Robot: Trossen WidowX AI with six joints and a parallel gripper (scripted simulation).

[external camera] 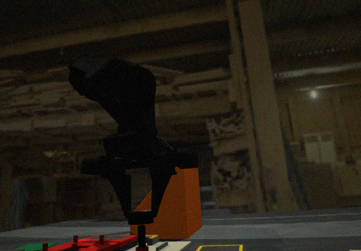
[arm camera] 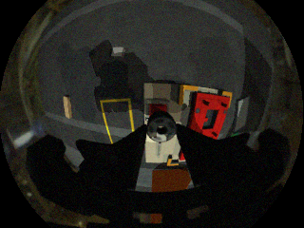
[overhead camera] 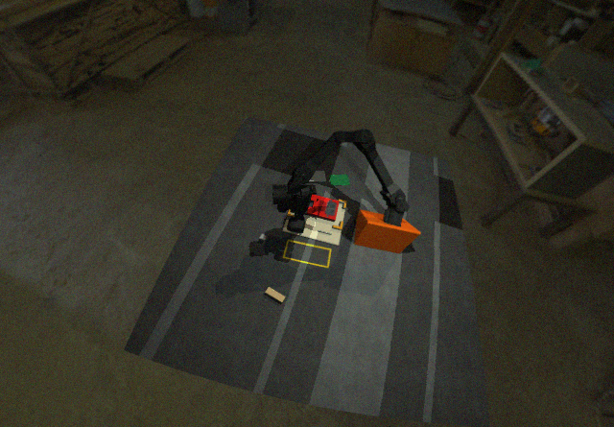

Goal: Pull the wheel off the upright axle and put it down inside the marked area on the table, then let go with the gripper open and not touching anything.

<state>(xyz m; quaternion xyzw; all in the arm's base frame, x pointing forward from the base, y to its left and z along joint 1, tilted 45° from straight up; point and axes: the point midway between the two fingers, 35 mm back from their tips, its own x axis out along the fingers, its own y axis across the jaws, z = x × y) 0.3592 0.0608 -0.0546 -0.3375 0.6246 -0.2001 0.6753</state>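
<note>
Now: gripper tip 4 cm above the upright axle. From my gripper tip the other things lie so: wheel: right at my gripper tip; then wooden block: 2 cm behind, 30 cm to the left, 7 cm below; then grey cube: 12 cm ahead, 10 cm to the left, 7 cm below.
</note>
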